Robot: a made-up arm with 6 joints.
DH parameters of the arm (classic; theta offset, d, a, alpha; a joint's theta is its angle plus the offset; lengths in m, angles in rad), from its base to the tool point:
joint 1: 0 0.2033 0 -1.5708
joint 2: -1.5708 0 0.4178 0
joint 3: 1.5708 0.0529 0 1.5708
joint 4: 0 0.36 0 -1.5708
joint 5: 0 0 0 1.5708
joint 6: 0 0.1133 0 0
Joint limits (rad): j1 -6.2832..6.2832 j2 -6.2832..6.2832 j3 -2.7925..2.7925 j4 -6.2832..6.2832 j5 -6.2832..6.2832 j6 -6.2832..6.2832
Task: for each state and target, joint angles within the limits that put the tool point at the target. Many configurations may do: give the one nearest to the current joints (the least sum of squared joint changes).
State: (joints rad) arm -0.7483 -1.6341 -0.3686 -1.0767 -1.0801 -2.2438
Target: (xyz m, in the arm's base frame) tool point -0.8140 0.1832 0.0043
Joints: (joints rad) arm -0.0711 -1.6584 -0.2009 -1.0699 -0.8104 -2.2438
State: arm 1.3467 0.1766 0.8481 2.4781 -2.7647 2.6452
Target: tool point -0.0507 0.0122 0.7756
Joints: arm 1.4321 -0.3870 1.1022 2.4876 -3.1271 2.6452
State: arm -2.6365 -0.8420 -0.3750 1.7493 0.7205 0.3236
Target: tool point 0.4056 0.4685 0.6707
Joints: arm -2.0548 -0.4642 -0.8218 1.8678 0.9494 0.3236
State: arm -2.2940 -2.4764 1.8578 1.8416 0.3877 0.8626
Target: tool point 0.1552 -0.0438 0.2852
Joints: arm -2.6593 -2.6439 2.7925 1.3191 0.5557 0.8626
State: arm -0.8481 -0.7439 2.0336 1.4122 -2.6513 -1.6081
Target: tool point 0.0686 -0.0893 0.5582
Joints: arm -0.8569 -0.3655 2.1030 1.4271 -2.5820 -1.6081
